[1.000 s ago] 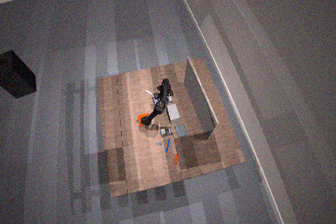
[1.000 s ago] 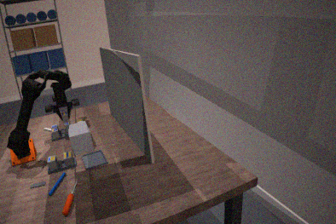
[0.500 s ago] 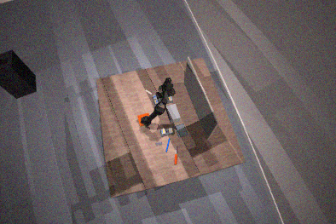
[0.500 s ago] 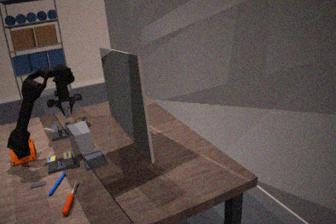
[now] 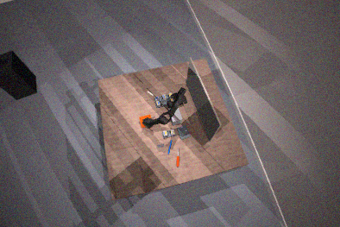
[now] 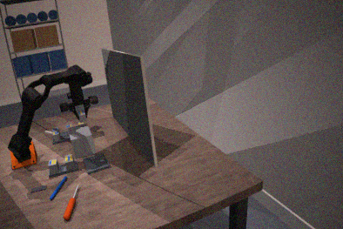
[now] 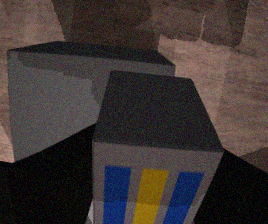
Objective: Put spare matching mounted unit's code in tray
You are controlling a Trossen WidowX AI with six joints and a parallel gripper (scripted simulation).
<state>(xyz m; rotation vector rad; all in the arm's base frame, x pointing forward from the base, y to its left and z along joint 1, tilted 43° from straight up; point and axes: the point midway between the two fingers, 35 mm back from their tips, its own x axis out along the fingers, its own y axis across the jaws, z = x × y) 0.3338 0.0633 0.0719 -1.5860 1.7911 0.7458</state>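
The dark-rimmed tray lies 230 mm to the right of my gripper tip, 140 mm below it and 20 mm behind it. The rest, counted from my gripper tip: upright panel (210 mm ahead, 90 mm above, 70 mm to the right); grey spare block (30 mm above).
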